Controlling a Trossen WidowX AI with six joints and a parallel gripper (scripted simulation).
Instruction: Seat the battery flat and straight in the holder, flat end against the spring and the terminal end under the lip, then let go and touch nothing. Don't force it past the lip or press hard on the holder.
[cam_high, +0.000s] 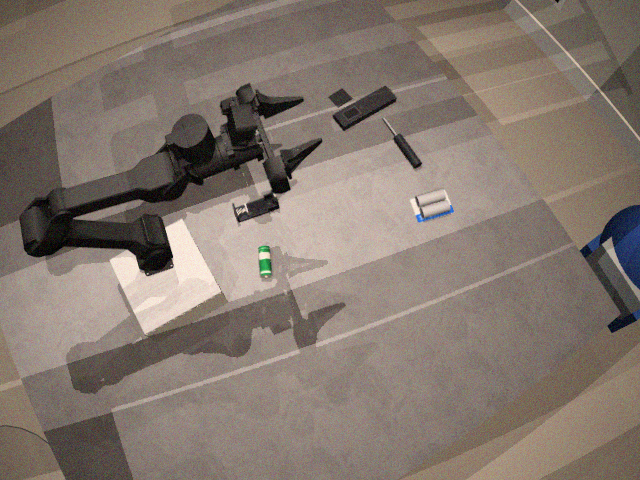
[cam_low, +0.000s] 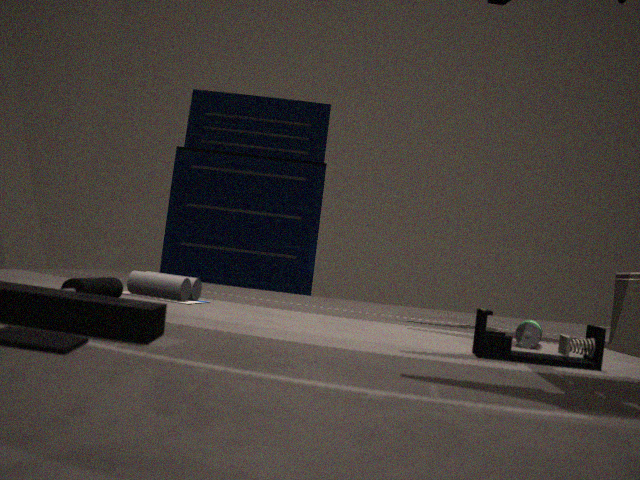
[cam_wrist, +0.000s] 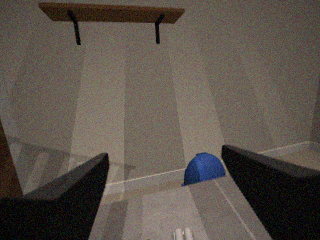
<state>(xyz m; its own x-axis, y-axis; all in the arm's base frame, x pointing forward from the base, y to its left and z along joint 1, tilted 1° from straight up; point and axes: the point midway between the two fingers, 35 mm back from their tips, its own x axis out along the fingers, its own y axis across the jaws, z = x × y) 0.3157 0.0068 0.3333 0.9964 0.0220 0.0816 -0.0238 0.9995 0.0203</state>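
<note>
My gripper tip is 14 cm past the battery, 6 cm to the left of it and 41 cm above it. From my gripper tip the other things lie so: black remote (21 cm ahead, 23 cm to the left, 40 cm below); small dark square (17 cm ahead, 29 cm to the left, 42 cm below); screwdriver (25 cm ahead, 12 cm to the left, 41 cm below).
</note>
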